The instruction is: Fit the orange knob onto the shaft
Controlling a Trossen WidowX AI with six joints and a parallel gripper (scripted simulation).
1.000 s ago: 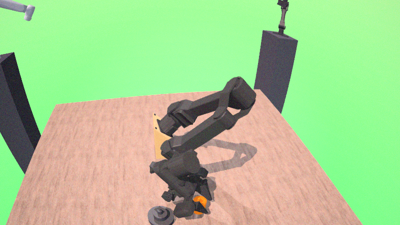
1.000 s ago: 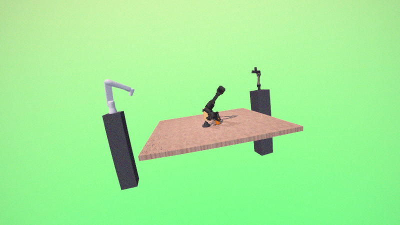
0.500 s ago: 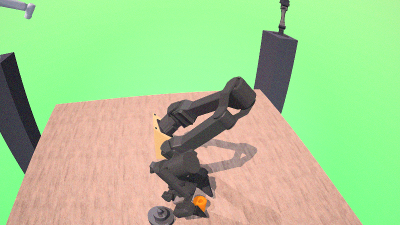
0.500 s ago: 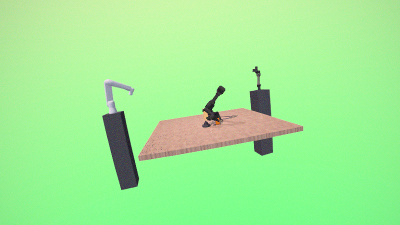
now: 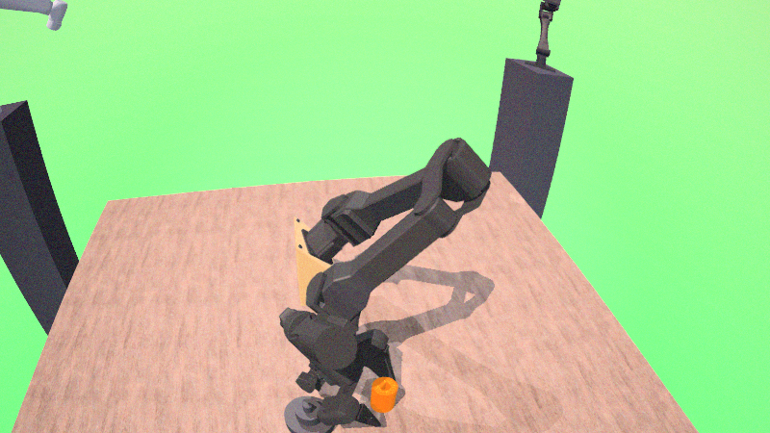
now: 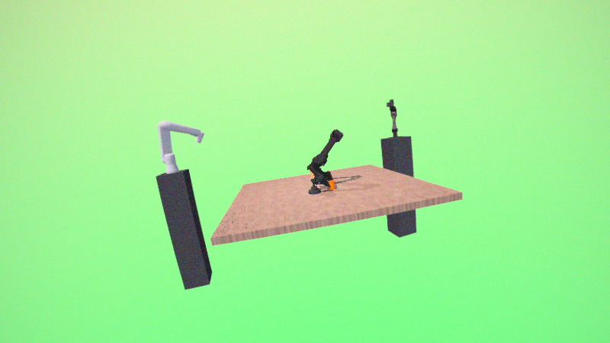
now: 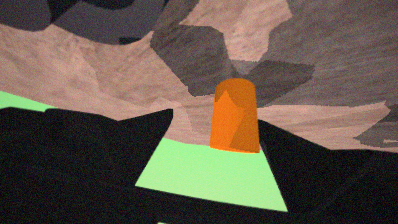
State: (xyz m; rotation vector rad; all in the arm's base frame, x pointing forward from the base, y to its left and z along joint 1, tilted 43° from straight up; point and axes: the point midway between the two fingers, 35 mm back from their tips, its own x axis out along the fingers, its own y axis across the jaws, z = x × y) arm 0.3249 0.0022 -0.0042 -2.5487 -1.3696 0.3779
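My gripper tip is now 20 mm past the orange knob. From my gripper tip the other things lie so: dark round pedestal 130 mm to the right, 20 mm behind.
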